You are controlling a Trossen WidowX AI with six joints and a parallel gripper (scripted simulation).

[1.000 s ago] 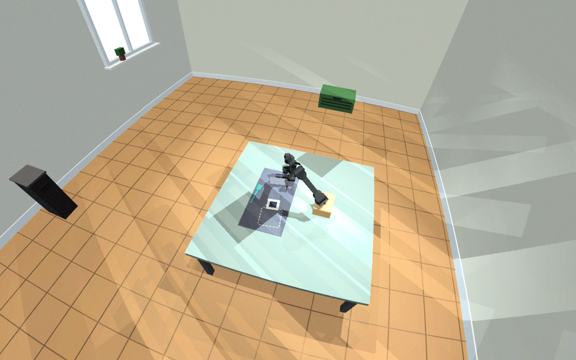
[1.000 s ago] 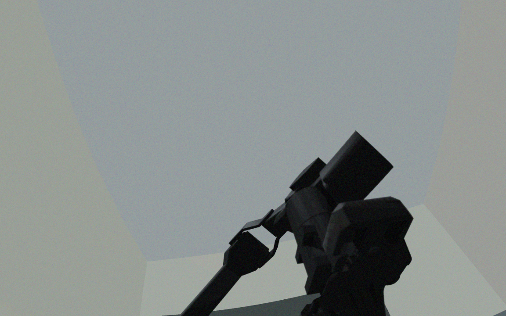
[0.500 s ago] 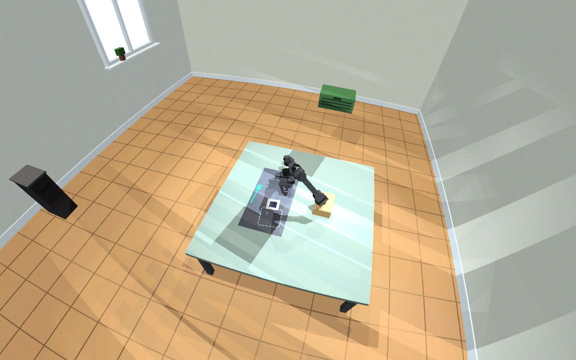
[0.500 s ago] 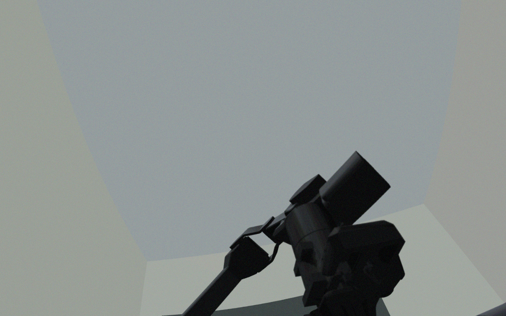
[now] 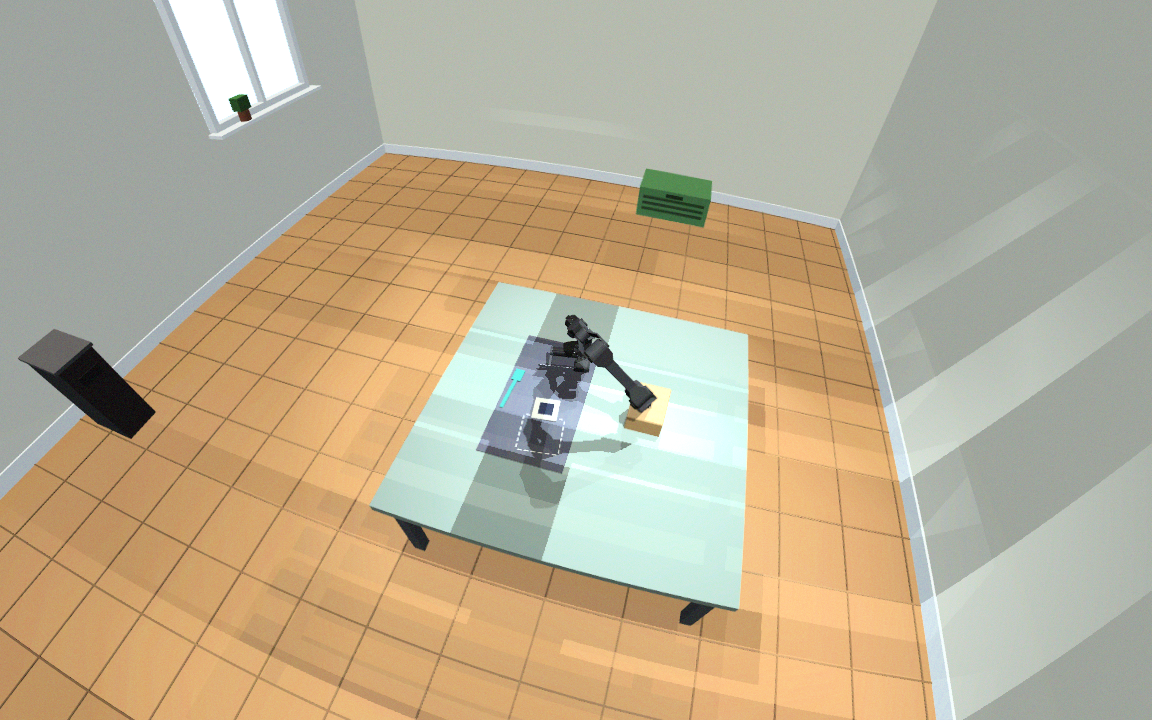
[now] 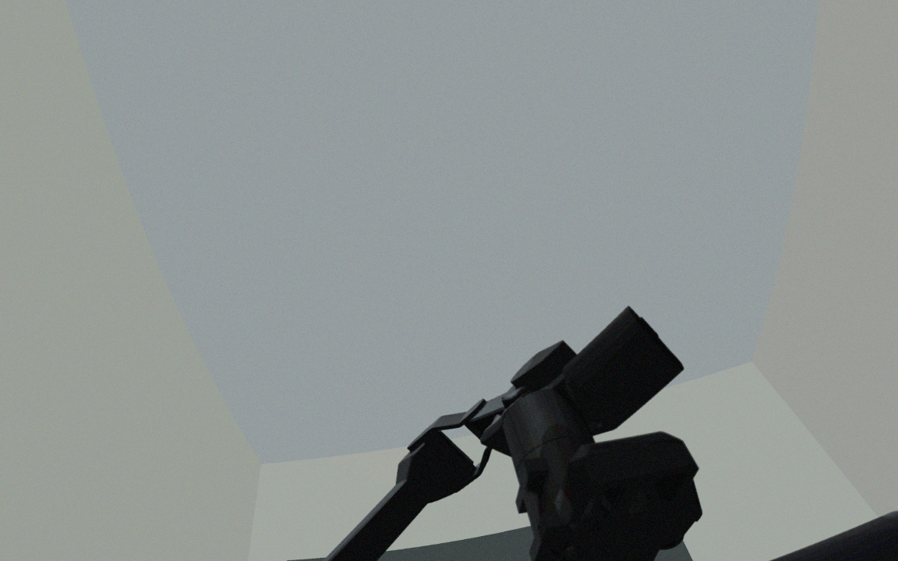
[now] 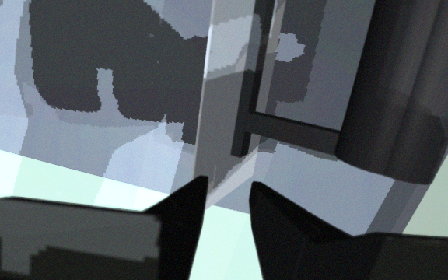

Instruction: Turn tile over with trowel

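My gripper tip is 11 cm short of the trowel, 2 cm to the left of it and 1 cm above it. Also, from my gripper tip: teal tool 27 cm ahead, 11 cm to the left, 6 cm below; then dark grey mat 14 cm to the left, 13 cm ahead, 8 cm below; then white tile 21 cm to the left, 10 cm ahead, 6 cm below.
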